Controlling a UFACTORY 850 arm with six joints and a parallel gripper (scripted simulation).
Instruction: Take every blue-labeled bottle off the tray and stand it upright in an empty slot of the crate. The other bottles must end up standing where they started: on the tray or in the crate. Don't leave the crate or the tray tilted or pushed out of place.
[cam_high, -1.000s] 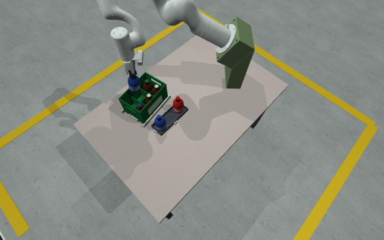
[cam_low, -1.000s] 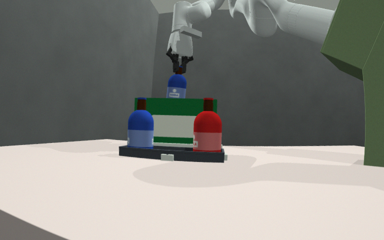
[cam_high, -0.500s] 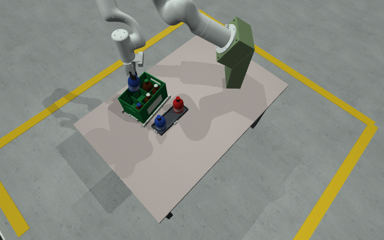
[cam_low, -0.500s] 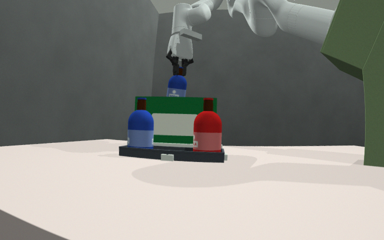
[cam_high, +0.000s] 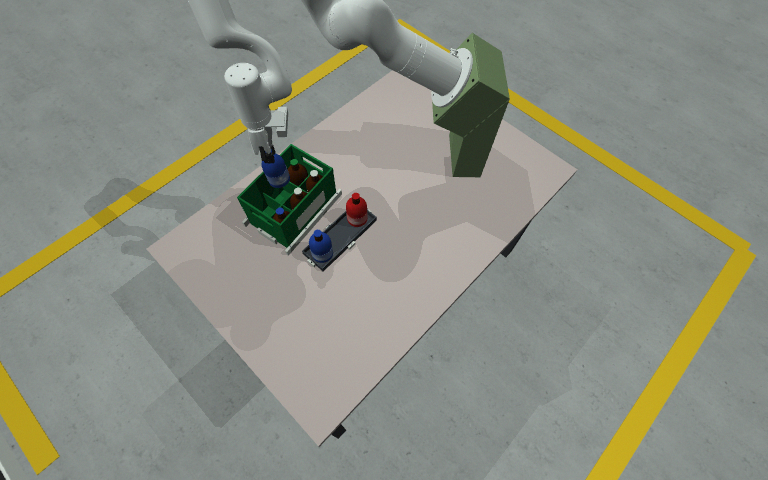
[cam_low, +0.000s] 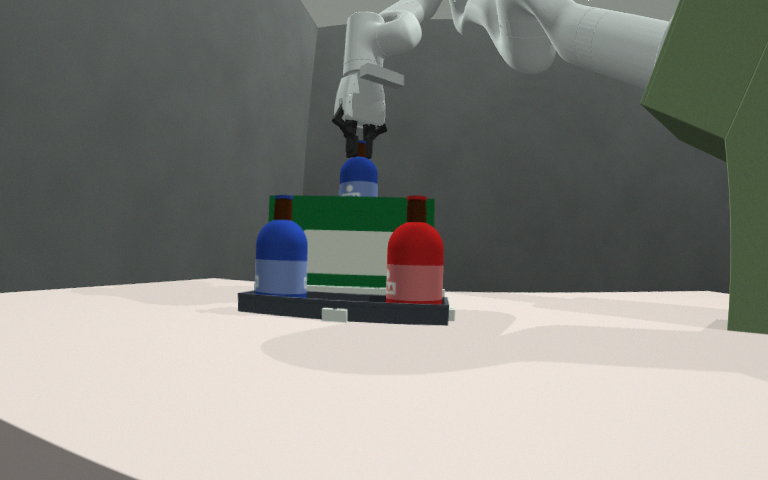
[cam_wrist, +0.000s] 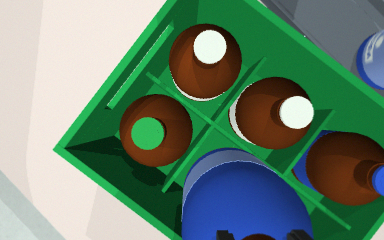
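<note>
Now: hand 210 mm above the green crate, 40 mm to the right of it and 10 mm short of it. Also, from my hand: dark tray: 280 mm below, 250 mm to the left, 30 mm ahead; red-labeled bottle: 270 mm to the left, 210 mm below, 60 mm behind; brown-necked bottle: 200 mm below, 110 mm ahead, 80 mm to the left.
</note>
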